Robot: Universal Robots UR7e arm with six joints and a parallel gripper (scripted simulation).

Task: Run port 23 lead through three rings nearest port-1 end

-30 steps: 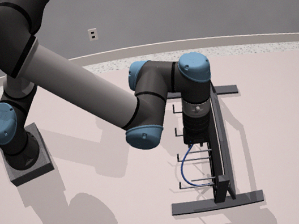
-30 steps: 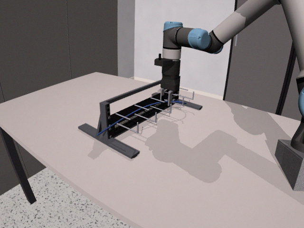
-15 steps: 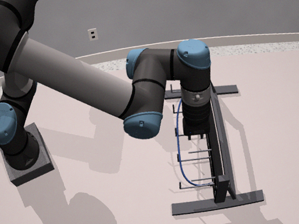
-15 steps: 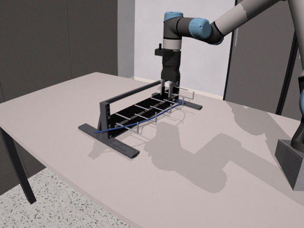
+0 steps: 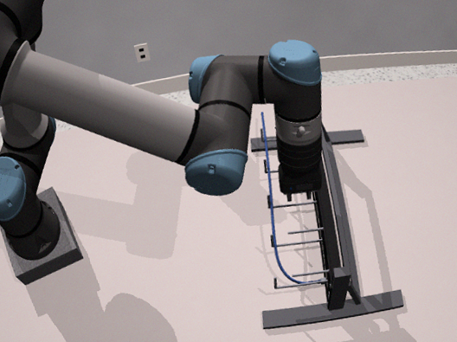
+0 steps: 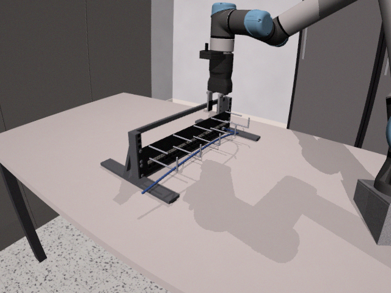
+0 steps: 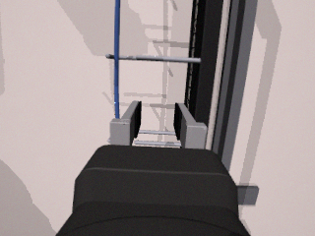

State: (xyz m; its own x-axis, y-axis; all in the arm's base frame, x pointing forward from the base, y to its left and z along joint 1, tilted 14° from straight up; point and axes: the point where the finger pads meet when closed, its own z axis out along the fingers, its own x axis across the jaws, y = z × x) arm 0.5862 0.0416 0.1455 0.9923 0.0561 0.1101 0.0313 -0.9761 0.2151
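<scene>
Now: hand 9 cm above the rack, 6 cm short of it and 5 cm to the right of it.
</scene>
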